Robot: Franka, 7 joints.
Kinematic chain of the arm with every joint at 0, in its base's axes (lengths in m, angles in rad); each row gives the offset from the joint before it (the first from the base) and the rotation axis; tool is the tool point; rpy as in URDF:
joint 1: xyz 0 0 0.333 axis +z
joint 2: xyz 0 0 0 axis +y
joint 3: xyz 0 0 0.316 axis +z
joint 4: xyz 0.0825 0 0 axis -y
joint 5: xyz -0.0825 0 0.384 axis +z
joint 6: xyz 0 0 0 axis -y
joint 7: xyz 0.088 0 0 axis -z
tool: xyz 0 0 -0.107 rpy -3.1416 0 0
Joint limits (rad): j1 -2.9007..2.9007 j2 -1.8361..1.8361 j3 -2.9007..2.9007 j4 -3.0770..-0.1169 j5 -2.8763..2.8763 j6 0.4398..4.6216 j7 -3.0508..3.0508
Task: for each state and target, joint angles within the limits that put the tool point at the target. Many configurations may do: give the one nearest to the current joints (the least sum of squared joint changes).
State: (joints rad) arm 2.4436 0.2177 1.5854 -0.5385 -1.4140 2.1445 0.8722
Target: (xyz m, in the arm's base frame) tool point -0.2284 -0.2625 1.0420
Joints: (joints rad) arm 2.5462 -0.0480 1.6661 -0.6809 -1.2640 1.4906 0.8722
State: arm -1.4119 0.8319 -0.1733 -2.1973 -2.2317 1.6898 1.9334
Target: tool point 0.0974 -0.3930 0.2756
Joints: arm -1.1547 0.0231 0.0814 -2.7336 -2.0881 1.4418 1.9334
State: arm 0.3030 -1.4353 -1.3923 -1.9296 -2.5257 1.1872 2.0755
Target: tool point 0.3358 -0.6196 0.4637
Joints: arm 1.1431 -1.3683 -1.3897 -1.6891 -2.6024 1.4656 2.0755
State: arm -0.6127 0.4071 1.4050 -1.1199 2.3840 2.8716 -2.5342
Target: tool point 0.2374 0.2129 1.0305
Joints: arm -0.5526 -0.1595 1.2331 -0.6446 2.3418 3.5274 -2.5342
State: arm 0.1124 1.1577 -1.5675 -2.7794 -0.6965 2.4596 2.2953
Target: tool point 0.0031 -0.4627 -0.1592
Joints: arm -0.3542 1.8361 -0.8216 -1.8345 -0.6723 2.7061 2.2953
